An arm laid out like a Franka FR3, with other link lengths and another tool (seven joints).
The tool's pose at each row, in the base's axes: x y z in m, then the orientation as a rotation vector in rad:
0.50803, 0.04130, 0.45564, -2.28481, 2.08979, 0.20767
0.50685, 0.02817, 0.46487, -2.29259, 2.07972, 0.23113
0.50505, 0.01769, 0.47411, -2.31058, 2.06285, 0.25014
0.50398, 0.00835, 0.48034, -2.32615, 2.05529, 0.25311
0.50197, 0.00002, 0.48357, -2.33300, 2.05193, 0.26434
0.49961, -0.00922, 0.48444, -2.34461, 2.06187, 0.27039
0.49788, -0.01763, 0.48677, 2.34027, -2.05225, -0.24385
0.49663, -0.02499, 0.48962, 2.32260, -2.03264, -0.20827
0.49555, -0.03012, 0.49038, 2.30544, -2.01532, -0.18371
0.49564, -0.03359, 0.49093, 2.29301, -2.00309, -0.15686
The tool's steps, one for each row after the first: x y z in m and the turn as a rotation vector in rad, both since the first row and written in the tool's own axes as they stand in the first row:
0.01173, 0.00296, -0.01061, -0.01116, -0.01049, -0.00782
0.02080, 0.00629, -0.02087, -0.02292, -0.01656, -0.02313
0.02916, 0.00861, -0.02806, -0.02965, -0.01279, -0.03290
0.03683, 0.01158, -0.03210, -0.03750, -0.01527, -0.03701
0.04566, 0.01483, -0.03388, -0.05114, -0.00689, -0.03603
0.05354, 0.01748, -0.03706, -0.06018, 0.02353, -0.03734
0.06035, 0.01958, -0.04066, -0.06690, 0.05891, -0.03786
0.06524, 0.02117, -0.04194, -0.07595, 0.08735, -0.03755
0.06861, 0.02144, -0.04290, -0.07851, 0.11256, -0.03730

